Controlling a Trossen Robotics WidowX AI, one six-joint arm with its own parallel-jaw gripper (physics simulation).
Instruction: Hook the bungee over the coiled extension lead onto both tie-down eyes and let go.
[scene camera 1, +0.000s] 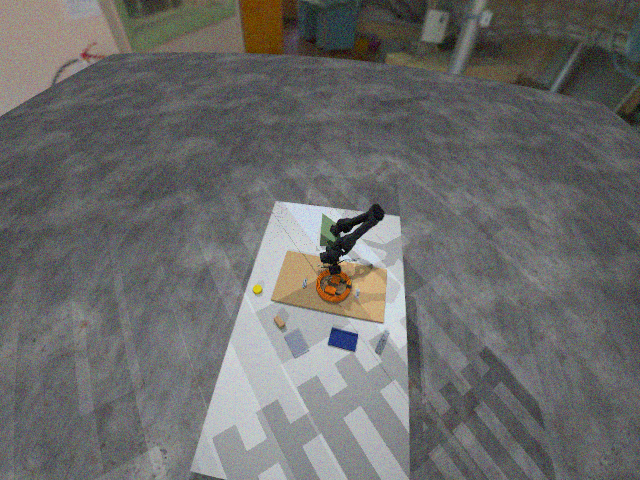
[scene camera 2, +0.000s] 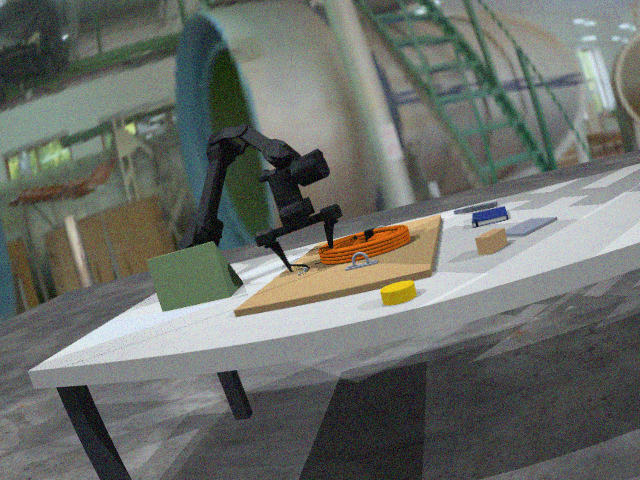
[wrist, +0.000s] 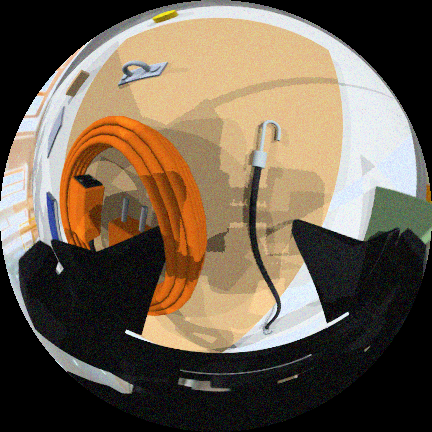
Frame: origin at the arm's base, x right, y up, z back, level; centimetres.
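Seen in the pictures: gripper, between the fingertips: (scene camera 2: 312, 264) (wrist: 234, 227); arm's base, origin of its link: (scene camera 1: 334, 231) (scene camera 2: 197, 277).
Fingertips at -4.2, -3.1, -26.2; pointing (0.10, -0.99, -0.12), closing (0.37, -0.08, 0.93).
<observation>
Offsets run from my fingertips to a thing's middle, as dx, dy, dz. "spot": to the spot under its first point. Level surfaces: height alone.
The bungee @[spot: +1.6, +0.3, +0.8] (wrist: 254, 210) lies along the wooden board @[dy -0.3] (scene camera 1: 289, 271) (scene camera 2: 310, 290) (wrist: 280, 55), a black cord with a pale metal hook @[+6.2, +0.1, +0.1] (wrist: 263, 135) at its upper end in the wrist view. The orange coiled extension lead @[-4.5, +1.2, -10.9] (scene camera 1: 321, 291) (scene camera 2: 372, 250) (wrist: 135, 135) lies on the board beside it. One tie-down eye @[+11.7, +1.0, -13.7] (scene camera 1: 305, 283) (scene camera 2: 360, 255) (wrist: 142, 76) is near the yellow disc's side. The other eye @[-18.6, +1.0, -11.8] (scene camera 1: 357, 293) is across the coil. My gripper (scene camera 2: 310, 258) (wrist: 234, 227) is open above the board; the bungee runs between its spread fingers, ungripped. One finger overlaps the coil in the wrist view.
A green block (scene camera 2: 191, 279) (wrist: 400, 212) stands near the arm's base. A yellow disc @[+35.9, -0.5, -25.0] (scene camera 1: 257, 289) (scene camera 2: 398, 293) (wrist: 165, 16), a small wooden block @[+17.5, +0.0, -39.5] (scene camera 1: 279, 322) (scene camera 2: 491, 241), a blue box @[-16.5, -0.9, -39.0] (scene camera 1: 342, 339) (scene camera 2: 490, 216) and flat grey pieces @[+5.7, -1.2, -47.5] (scene camera 1: 296, 343) @[-36.6, -0.9, -34.9] (scene camera 1: 382, 342) lie around the board.
</observation>
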